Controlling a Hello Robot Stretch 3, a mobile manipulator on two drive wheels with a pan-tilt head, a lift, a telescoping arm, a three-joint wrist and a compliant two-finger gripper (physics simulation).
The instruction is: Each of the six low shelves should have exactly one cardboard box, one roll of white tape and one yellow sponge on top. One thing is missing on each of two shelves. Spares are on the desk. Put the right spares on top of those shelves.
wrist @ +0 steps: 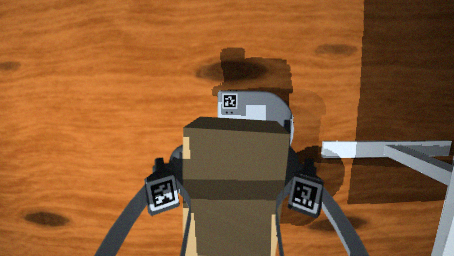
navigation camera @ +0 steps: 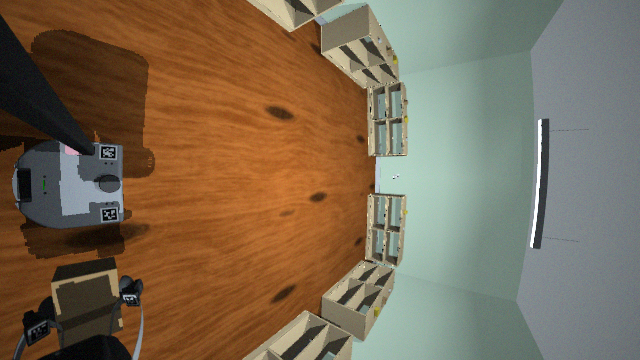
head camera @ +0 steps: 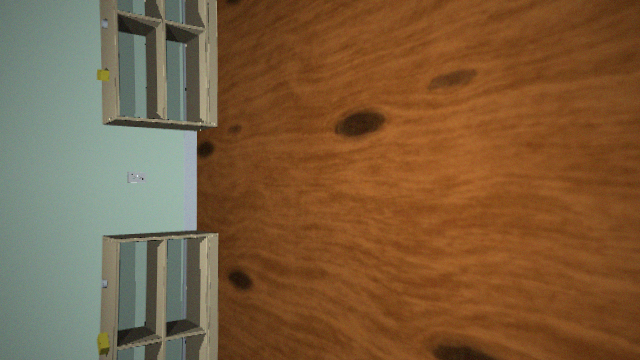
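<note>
My gripper (navigation camera: 85, 301) (wrist: 233, 162) is shut on a cardboard box (navigation camera: 90, 312) (wrist: 235, 150), held above the floor beside the robot base. In the head view one low shelf (head camera: 160, 75) bears white tape (head camera: 104, 23) and a yellow sponge (head camera: 103, 75); part of it is cut off. The other shelf (head camera: 160, 280) bears white tape (head camera: 104, 283) and a yellow sponge (head camera: 103, 343). In the navigation view, the shelf (navigation camera: 387, 120) above the wall gap bears a small box (navigation camera: 406, 102) and a sponge (navigation camera: 406, 119). The shelf (navigation camera: 386, 230) below it shows a sponge (navigation camera: 405, 212) and no visible box.
The robot base (navigation camera: 92, 185) (wrist: 255, 106) stands on the wooden floor. Two angled shelves (navigation camera: 345, 35) (navigation camera: 345, 312) bear small items. Further shelves (navigation camera: 291, 25) (navigation camera: 306, 320) are partly cut off. A pale desk leg (wrist: 350, 149) shows at the wrist view's right.
</note>
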